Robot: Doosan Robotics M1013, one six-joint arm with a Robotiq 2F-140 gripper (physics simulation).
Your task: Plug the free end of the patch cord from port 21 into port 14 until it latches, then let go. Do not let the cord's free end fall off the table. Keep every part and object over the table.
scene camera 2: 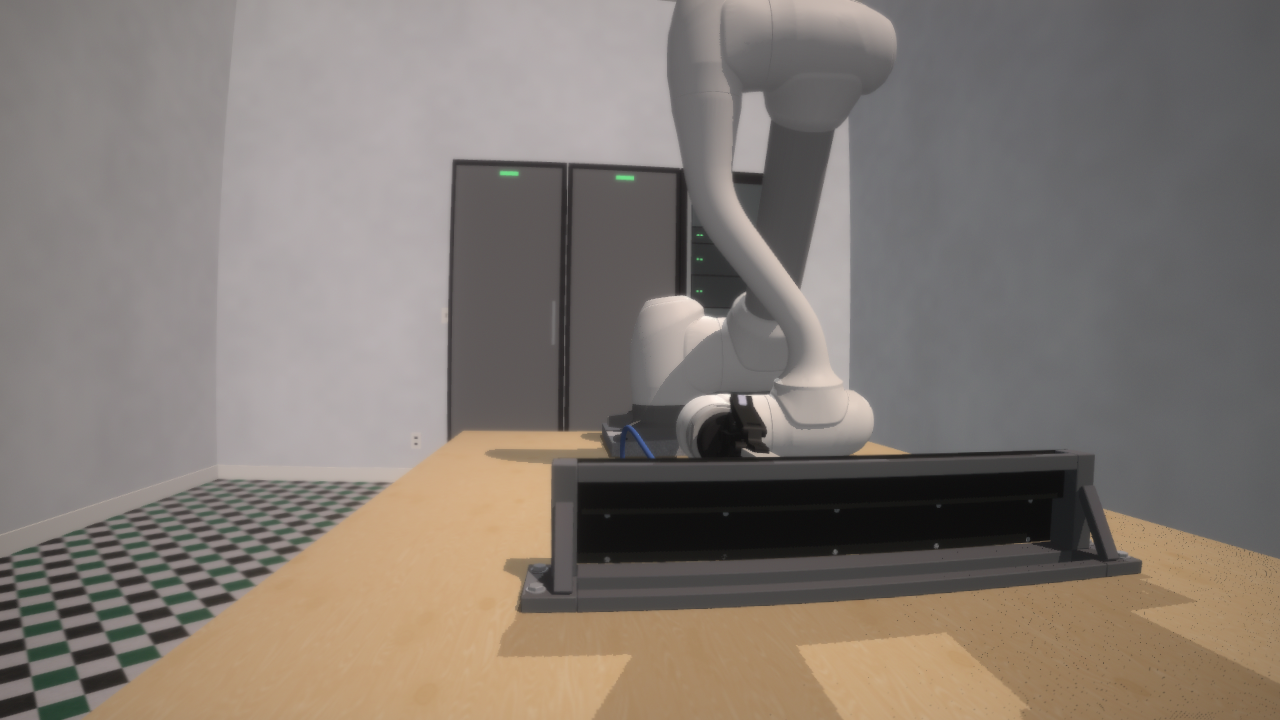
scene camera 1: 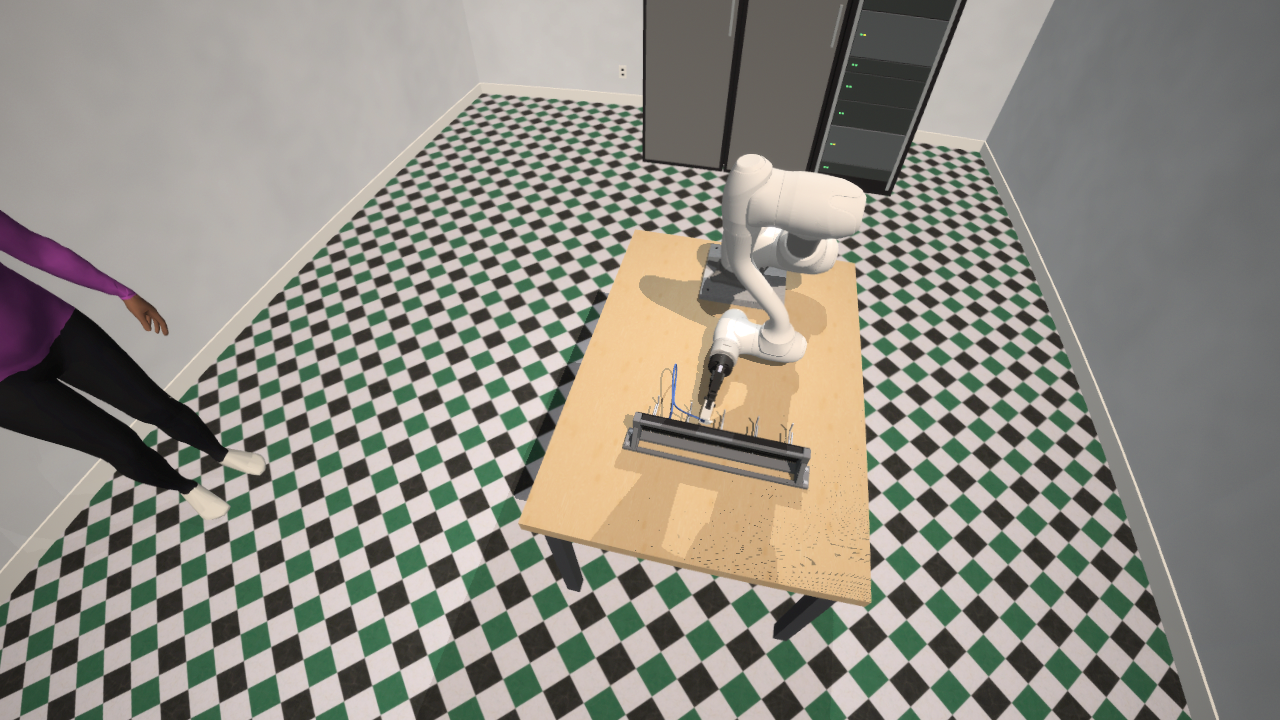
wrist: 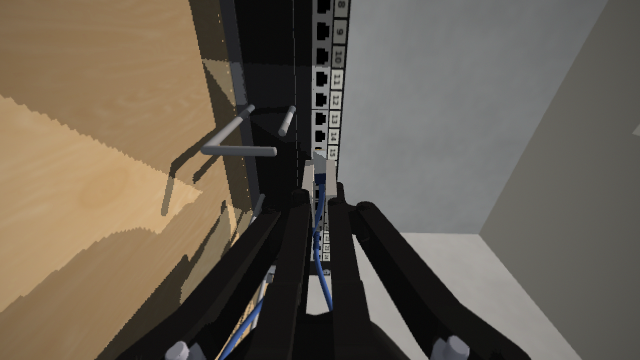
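Pixels of known places: gripper, fingertip midpoint: [scene camera 1: 703, 421] [wrist: 320, 173]; arm's base, origin of the base link: [scene camera 2: 669, 429].
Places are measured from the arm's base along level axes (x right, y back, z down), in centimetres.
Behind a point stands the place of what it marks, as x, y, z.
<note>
My gripper [scene camera 1: 708, 412] @[-11.2, -71.3, -5.0] [wrist: 320, 173] @[-11.2, -71.3, -5.0] is shut on the clear plug [wrist: 319, 163] @[-12.4, -70.3, -4.8] at the free end of the blue patch cord [scene camera 1: 674, 394] @[1.6, -61.0, 2.7] [scene camera 2: 636, 437] @[1.4, -64.7, -7.0] [wrist: 323, 291] @[-0.3, -67.7, -5.5]. In the wrist view the plug's tip is near port 15, just below the open socket of port 14 [wrist: 320, 136] @[-14.1, -74.5, -4.9]. Whether it touches the panel face cannot be told. The patch panel [scene camera 1: 721, 437] @[-17.6, -75.5, -7.0] [scene camera 2: 821, 469] @[-14.7, -76.7, -6.3] [wrist: 320, 90] @[-18.6, -72.7, -4.7] stands in its grey frame on the table. The cord loops back toward the higher-numbered ports; its other end is too small to make out. In scene camera 2 the panel hides the plug.
Grey wire cable guides [scene camera 1: 753, 427] @[-25.0, -62.9, 1.5] [wrist: 240, 150] @[-15.2, -62.9, -0.4] stick out from the panel frame on the arm's side, beside the gripper. The wooden table [scene camera 1: 608, 331] @[32.7, -45.5, 3.2] [scene camera 2: 429, 573] @[17.6, -78.6, 3.2] carries the arm's base. A person [scene camera 1: 53, 331] stands on the floor, and server cabinets [scene camera 1: 689, 80] [scene camera 2: 508, 295] stand behind.
</note>
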